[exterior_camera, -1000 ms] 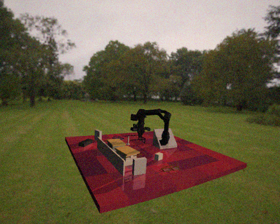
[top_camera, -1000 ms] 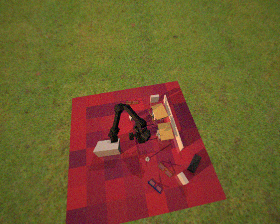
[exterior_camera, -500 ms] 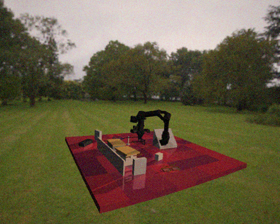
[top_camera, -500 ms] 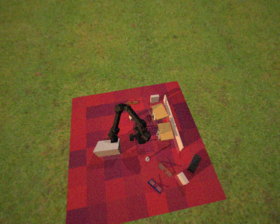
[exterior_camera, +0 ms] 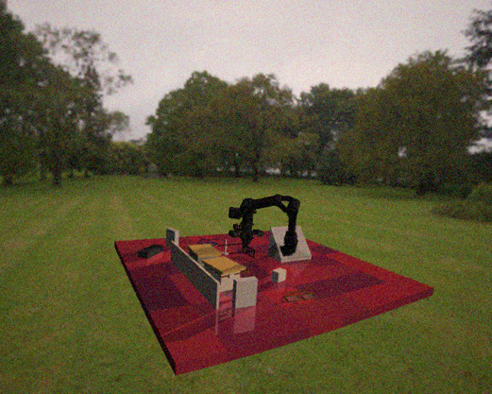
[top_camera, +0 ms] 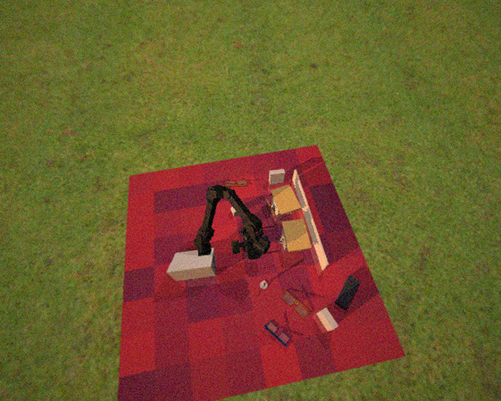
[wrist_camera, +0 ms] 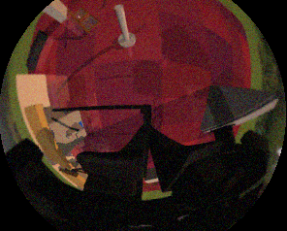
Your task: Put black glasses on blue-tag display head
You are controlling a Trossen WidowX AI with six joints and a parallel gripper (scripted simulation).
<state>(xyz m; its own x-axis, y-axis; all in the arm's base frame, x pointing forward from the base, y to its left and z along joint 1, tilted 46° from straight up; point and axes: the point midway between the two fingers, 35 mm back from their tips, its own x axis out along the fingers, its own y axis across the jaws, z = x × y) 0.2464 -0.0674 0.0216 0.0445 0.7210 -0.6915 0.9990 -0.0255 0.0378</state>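
The display head lies 22 cm ahead of my gripper tip, 4 cm to the left of it and 2 cm below it. Also, from my gripper tip: long pale wall (35 cm ahead, 16 cm to the left, 3 cm below); then small cube (5 cm behind, 28 cm to the left, 5 cm below); then small peg (4 cm ahead, 17 cm to the right, 6 cm below).
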